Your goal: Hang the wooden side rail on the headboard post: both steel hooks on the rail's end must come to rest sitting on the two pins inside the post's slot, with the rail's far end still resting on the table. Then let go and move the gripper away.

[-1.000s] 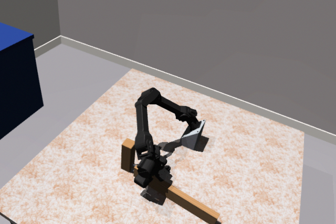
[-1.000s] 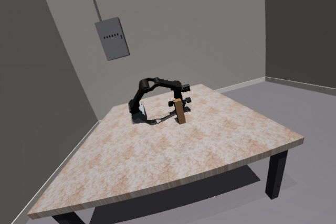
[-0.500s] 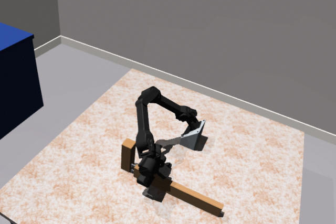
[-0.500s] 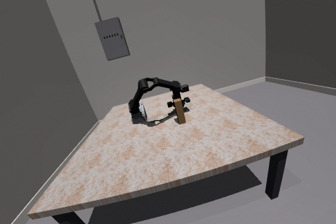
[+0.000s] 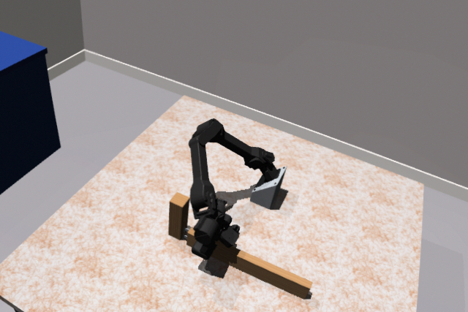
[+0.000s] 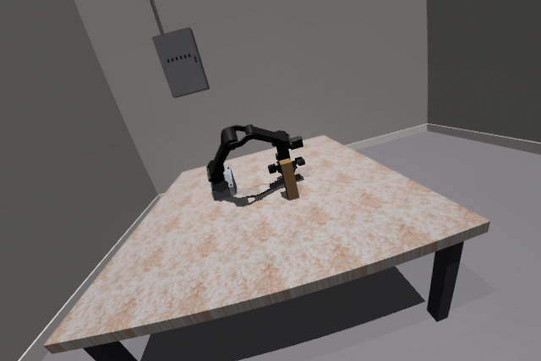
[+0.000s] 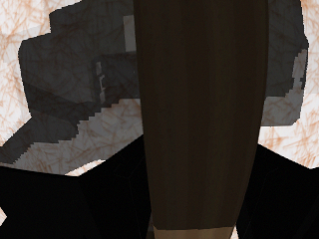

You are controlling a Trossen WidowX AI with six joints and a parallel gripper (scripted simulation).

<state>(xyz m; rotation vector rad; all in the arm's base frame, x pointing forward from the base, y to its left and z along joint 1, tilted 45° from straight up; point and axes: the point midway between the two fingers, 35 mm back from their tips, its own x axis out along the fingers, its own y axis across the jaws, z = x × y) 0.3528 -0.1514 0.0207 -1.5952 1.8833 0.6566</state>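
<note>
The headboard post is 13 cm to the right of my gripper tip, 7 cm above it and 3 cm behind it.
</note>
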